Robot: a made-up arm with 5 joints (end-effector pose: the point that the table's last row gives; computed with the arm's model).
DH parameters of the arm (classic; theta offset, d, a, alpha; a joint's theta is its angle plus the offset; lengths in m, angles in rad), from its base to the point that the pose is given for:
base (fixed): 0 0.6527 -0.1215 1.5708
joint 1: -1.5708 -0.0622 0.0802 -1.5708
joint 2: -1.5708 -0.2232 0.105 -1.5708
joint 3: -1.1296 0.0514 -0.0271 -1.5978
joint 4: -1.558 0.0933 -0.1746 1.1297
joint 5: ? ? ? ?
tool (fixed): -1.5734 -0.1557 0 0
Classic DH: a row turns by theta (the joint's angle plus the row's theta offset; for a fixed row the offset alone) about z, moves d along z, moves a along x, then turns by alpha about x.
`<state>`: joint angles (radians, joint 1 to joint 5).
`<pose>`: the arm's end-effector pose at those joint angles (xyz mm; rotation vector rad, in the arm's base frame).
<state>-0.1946 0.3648 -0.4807 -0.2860 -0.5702</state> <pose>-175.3 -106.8 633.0 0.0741 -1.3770 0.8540</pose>
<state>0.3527 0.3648 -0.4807 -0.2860 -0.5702</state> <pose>-157.2 -106.8 607.9 -0.1726 -1.8859 0.9117</pose>
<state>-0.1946 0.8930 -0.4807 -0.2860 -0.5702</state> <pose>-193.1 -109.2 542.7 0.3987 -1.5597 0.3959</pose>
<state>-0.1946 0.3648 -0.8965 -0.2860 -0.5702</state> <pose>-171.0 -38.3 658.9 0.3459 -1.5610 1.1414</pose>
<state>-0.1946 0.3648 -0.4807 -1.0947 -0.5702</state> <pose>-159.0 -40.8 444.6 0.5541 -0.6619 0.9028</pose>
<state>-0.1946 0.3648 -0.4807 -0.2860 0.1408</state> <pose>-181.7 -88.4 650.6 -0.4405 -1.4154 1.4371</pose>
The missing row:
joint 5: -0.0272 0 -0.0377 0
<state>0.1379 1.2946 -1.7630 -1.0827 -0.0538</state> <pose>-258.6 162.2 637.2 -0.4818 2.3036 -1.8271</pose>
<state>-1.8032 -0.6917 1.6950 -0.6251 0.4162</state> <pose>79.4 -118.9 956.4 -1.1692 1.4075 1.5299</pose>
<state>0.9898 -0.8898 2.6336 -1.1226 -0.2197</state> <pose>-311.6 -57.7 237.4 -0.5166 -1.3838 -2.1898</pose>
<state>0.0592 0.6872 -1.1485 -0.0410 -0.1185</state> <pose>-235.5 -72.8 658.3 -0.1093 -2.4840 1.1758</pose>
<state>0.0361 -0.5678 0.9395 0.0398 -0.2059</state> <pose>-359.2 -28.4 821.1 -2.0350 -0.5940 0.5224</pose>
